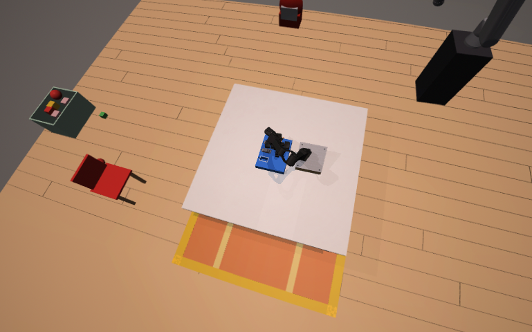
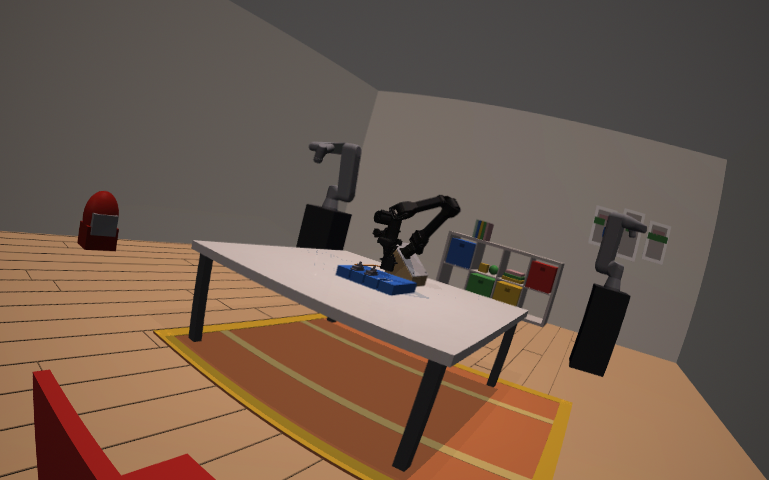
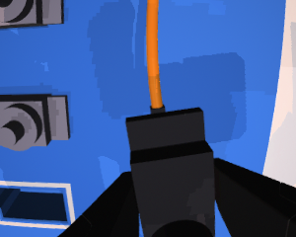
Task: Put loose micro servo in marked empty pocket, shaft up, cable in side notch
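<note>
Right now the blue deck is 10 cm below my gripper tip and 1 cm behind it.
</note>
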